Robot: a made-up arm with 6 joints. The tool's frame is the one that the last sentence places.
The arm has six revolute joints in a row. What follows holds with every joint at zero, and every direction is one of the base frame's.
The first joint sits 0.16 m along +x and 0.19 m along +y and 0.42 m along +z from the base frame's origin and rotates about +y.
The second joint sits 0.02 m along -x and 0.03 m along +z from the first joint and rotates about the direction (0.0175, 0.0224, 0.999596).
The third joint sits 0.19 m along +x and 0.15 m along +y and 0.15 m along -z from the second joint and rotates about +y.
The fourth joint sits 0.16 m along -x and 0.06 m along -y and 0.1 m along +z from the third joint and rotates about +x.
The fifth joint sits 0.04 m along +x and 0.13 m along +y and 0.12 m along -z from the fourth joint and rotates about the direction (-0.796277, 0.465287, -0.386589).
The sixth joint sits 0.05 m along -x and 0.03 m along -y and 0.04 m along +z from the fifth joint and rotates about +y.
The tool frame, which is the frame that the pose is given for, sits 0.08 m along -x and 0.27 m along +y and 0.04 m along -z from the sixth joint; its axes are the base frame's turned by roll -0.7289, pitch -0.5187 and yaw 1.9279 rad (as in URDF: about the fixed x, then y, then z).
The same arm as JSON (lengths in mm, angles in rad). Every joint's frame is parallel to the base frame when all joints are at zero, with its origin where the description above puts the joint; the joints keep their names.
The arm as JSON. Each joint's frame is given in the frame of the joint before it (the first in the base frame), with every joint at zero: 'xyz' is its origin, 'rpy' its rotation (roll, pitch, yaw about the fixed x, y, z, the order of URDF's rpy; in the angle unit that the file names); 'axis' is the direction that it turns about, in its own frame. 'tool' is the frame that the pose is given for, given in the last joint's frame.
{"units": {"length": "mm", "angle": "rad"}, "joints": [
  {"name": "joint 1", "type": "revolute", "origin": {"xyz": [160.0, 190.0, 420.0], "rpy": [0.0, 0.0, 0.0]}, "axis": [0.0, 1.0, 0.0]},
  {"name": "joint 2", "type": "revolute", "origin": {"xyz": [-20.0, 0.0, 30.0], "rpy": [0.0, 0.0, 0.0]}, "axis": [0.0175, 0.0224, 0.999596]},
  {"name": "joint 3", "type": "revolute", "origin": {"xyz": [190.0, 150.0, -150.0], "rpy": [0.0, 0.0, 0.0]}, "axis": [0.0, 1.0, 0.0]},
  {"name": "joint 4", "type": "revolute", "origin": {"xyz": [-160.0, -60.0, 100.0], "rpy": [0.0, 0.0, 0.0]}, "axis": [1.0, 0.0, 0.0]},
  {"name": "joint 5", "type": "revolute", "origin": {"xyz": [40.0, 130.0, -120.0], "rpy": [0.0, 0.0, 0.0]}, "axis": [-0.796277, 0.465287, -0.386589]},
  {"name": "joint 6", "type": "revolute", "origin": {"xyz": [-50.0, -30.0, 40.0], "rpy": [0.0, 0.0, 0.0]}, "axis": [0.0, 1.0, 0.0]}
], "tool": {"origin": {"xyz": [-80.0, 270.0, -40.0], "rpy": [-0.7289, -0.5187, 1.9279]}}}

